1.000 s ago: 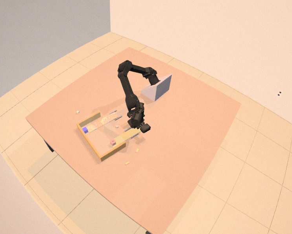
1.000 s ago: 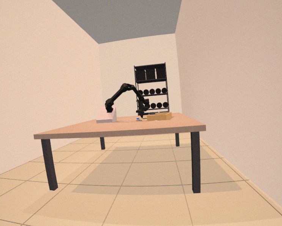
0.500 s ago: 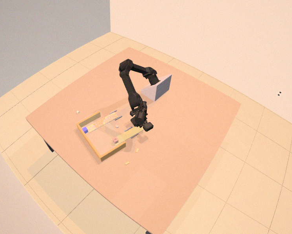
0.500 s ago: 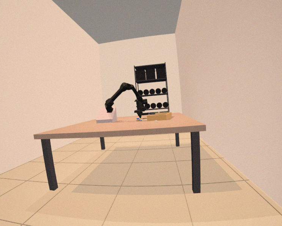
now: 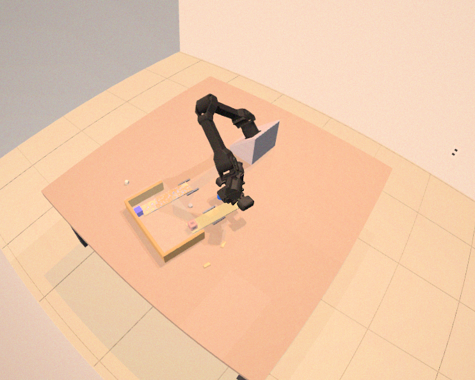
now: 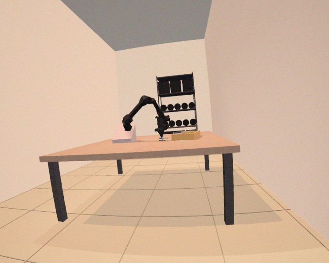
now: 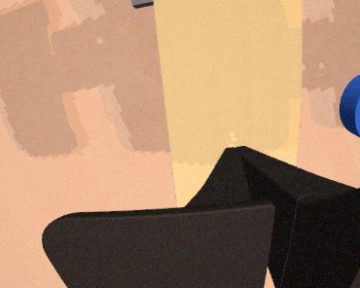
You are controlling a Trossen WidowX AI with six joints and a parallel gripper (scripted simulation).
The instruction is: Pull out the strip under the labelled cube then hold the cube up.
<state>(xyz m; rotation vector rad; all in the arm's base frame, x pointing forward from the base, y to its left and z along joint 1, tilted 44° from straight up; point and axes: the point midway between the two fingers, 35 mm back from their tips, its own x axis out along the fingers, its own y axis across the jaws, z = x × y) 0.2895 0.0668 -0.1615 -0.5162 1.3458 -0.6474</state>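
My gripper tip is 70 mm to the left of the blue disc and 10 mm short of it. The rest, counted from my gripper tip: strip (220 mm to the right, 190 mm ahead); then grey ball (140 mm ahead, 120 mm to the right); then white cube (420 mm to the right, 270 mm ahead).
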